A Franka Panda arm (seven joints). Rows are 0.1 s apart.
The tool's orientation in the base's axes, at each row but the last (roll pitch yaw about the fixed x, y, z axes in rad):
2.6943, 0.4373, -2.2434
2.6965, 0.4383, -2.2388
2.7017, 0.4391, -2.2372
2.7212, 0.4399, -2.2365
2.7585, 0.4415, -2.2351
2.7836, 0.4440, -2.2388
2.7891, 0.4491, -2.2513
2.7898, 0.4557, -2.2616
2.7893, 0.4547, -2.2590
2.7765, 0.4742, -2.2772
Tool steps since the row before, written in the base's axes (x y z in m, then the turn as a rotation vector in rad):
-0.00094, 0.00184, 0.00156, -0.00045, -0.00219, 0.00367
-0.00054, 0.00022, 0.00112, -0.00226, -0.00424, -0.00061
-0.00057, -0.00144, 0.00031, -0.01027, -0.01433, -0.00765
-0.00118, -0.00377, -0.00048, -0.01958, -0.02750, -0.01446
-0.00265, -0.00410, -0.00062, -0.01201, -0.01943, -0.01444
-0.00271, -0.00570, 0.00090, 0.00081, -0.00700, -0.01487
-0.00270, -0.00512, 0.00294, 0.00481, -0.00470, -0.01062
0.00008, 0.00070, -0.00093, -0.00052, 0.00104, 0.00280
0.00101, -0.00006, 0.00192, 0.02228, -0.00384, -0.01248
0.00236, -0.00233, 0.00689, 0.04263, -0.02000, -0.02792
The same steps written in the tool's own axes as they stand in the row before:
-0.00143, 0.00215, -0.00013, 0.00025, 0.00089, -0.00420
-0.00033, 0.00097, -0.00074, 0.00454, -0.00014, -0.00168
0.00121, -0.00001, -0.00101, 0.01919, -0.00047, -0.00084
0.00355, -0.00081, -0.00161, 0.03667, -0.00093, -0.00181
0.00466, 0.00016, -0.00157, 0.02670, -0.00359, 0.00217
0.00517, -0.00010, -0.00373, 0.01090, -0.00861, 0.00883
0.00384, 0.00071, -0.00519, 0.00518, -0.00949, 0.00641
-0.00012, -0.00002, 0.00116, -0.00165, 0.00179, -0.00180
-0.00138, -0.00026, -0.00166, -0.00457, -0.02400, 0.00835
-0.00293, -0.00086, -0.00701, 0.00167, -0.05332, 0.01230

